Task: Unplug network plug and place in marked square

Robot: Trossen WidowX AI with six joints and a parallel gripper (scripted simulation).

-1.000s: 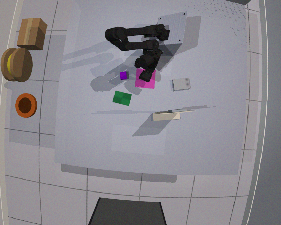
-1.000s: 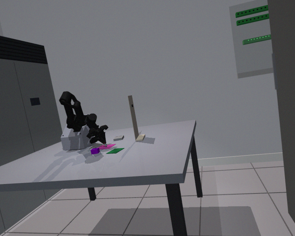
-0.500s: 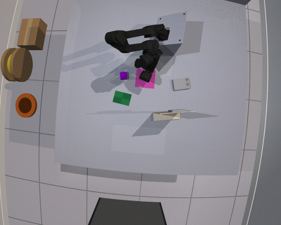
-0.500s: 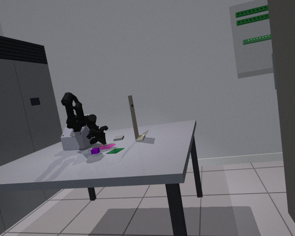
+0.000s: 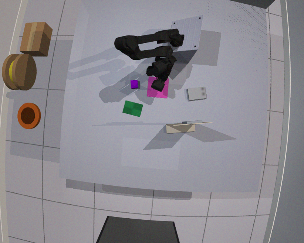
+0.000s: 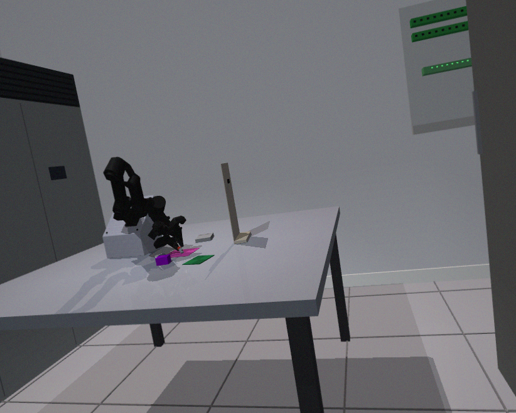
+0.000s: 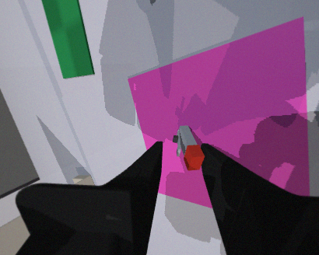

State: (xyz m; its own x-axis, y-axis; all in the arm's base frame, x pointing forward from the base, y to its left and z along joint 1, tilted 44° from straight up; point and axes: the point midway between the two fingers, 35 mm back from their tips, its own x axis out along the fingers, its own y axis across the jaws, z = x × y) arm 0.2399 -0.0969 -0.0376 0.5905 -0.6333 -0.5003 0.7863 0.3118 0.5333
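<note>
The network plug is right at my gripper tip. Also, from my gripper tip: magenta square 10 mm behind, 20 mm below; green patch 150 mm ahead, 110 mm to the right, 20 mm below; grey block 30 mm behind, 230 mm to the left, 10 mm below.
</note>
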